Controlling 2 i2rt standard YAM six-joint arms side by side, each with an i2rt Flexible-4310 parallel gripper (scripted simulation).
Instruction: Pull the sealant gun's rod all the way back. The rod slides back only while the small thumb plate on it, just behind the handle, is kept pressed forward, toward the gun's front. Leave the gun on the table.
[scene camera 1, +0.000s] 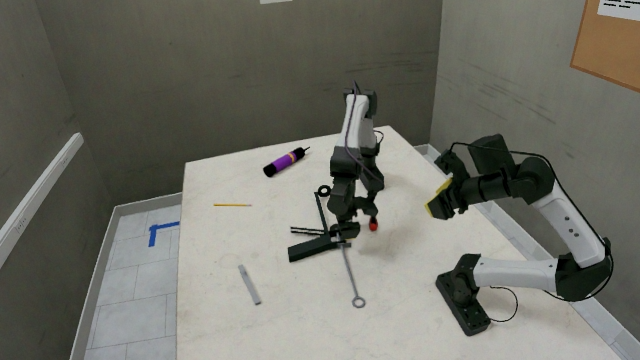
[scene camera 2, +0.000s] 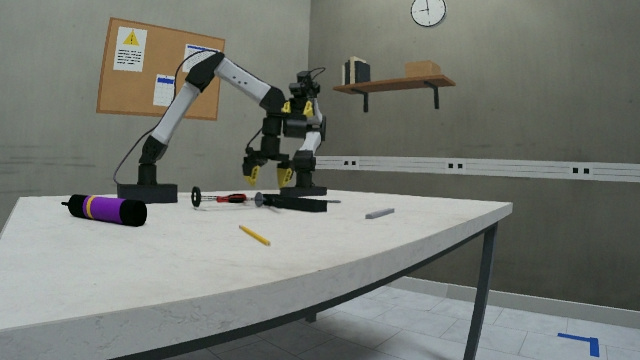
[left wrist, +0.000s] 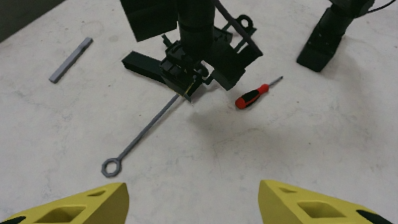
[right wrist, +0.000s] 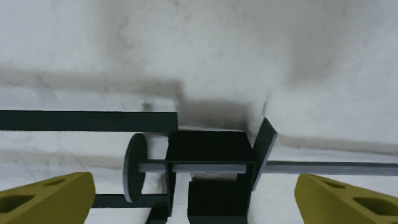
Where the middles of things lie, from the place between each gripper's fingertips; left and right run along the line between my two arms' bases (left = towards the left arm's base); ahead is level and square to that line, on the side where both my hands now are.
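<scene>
The cartridge (scene camera 2: 124, 211) is 540 mm to the right of my right hand (scene camera 2: 267, 187), 70 mm ahead of it and 40 mm below it. I also have in sight the thumb plate (right wrist: 267, 135), which is 40 mm to the left of my right hand, 20 mm ahead of it and 50 mm below it.
The cartridge is 780 mm to the right of my left hand (scene camera 1: 430, 200), 210 mm ahead of it and 280 mm below it. As for the thumb plate, my left hand is 200 mm to the left of it, 160 mm short of it and 290 mm above it.
</scene>
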